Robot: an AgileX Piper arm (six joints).
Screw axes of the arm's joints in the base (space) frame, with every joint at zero. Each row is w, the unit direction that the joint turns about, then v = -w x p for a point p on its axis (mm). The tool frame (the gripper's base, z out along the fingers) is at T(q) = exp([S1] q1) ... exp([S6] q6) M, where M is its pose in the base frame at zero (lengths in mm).
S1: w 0 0 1 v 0.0 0.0 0.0
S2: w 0 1 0 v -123.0 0.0 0.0
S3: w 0 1 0 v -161.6 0.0 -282.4
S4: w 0.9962 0 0.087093 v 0.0 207.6 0.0
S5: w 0 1 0 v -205.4 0.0 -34.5
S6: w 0.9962 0 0.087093 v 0.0 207.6 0.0
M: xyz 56.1 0.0 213.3 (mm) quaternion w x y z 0.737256 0 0.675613 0
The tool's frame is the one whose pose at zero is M.
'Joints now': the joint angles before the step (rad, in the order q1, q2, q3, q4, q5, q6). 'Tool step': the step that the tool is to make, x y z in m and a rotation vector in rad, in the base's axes. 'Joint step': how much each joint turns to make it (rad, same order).
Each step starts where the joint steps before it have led.
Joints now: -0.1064 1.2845 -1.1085 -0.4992 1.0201 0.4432
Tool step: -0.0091 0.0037 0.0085 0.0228 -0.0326 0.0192
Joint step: 0.0001 -0.0430 0.0023 0.0392 -0.0001 -0.0275
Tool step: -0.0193 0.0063 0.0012 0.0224 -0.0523 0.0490
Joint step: -0.0003 -0.0891 0.0662 0.0482 -0.0454 -0.0408
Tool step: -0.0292 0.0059 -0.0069 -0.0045 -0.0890 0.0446
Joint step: 0.0004 -0.1379 0.1297 0.0106 -0.0918 -0.0109
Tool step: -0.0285 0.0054 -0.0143 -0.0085 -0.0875 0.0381
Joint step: 0.0001 -0.1414 0.1436 -0.0001 -0.0978 0.0003
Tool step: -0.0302 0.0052 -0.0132 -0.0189 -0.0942 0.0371
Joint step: 0.0002 -0.1593 0.1299 -0.0003 -0.0754 -0.0118
